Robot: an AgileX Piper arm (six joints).
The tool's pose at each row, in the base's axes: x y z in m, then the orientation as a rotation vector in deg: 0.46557 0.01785 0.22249 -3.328 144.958 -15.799; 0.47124 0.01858 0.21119 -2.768 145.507 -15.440; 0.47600 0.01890 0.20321 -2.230 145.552 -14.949; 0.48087 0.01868 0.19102 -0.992 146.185 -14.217; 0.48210 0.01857 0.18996 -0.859 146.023 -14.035; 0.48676 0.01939 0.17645 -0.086 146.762 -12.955; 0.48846 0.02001 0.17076 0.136 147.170 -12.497; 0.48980 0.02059 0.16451 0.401 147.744 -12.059; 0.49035 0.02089 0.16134 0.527 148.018 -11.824; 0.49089 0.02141 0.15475 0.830 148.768 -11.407; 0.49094 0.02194 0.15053 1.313 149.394 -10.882; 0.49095 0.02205 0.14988 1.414 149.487 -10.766; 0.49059 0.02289 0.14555 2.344 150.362 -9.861; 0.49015 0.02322 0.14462 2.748 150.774 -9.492; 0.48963 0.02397 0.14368 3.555 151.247 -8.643
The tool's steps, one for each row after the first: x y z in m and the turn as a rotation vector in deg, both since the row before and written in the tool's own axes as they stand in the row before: 0.00149 0.00319 0.01216 -0.184 0.543 0.445; 0.00038 0.00204 0.00906 -0.237 0.032 0.492; 0.00265 0.00230 0.01265 -0.306 0.643 1.003; -0.00045 0.00013 0.00156 -0.089 -0.167 0.147; 0.00342 0.00341 0.01348 -0.657 0.703 0.737; 0.00160 0.00161 0.00552 -0.306 0.388 0.229; 0.00217 0.00160 0.00582 -0.291 0.559 0.243; 0.00119 0.00079 0.00290 -0.157 0.266 0.120; 0.00296 0.00150 0.00574 -0.276 0.740 0.252; 0.00210 0.00111 0.00353 -0.309 0.623 0.407; 0.00032 0.00019 0.00055 -0.067 0.093 0.089; 0.00247 0.00137 0.00341 -0.502 0.884 0.778; 0.00084 0.00041 0.00055 -0.201 0.420 0.329; 0.00091 0.00081 0.00047 -0.468 0.491 0.698
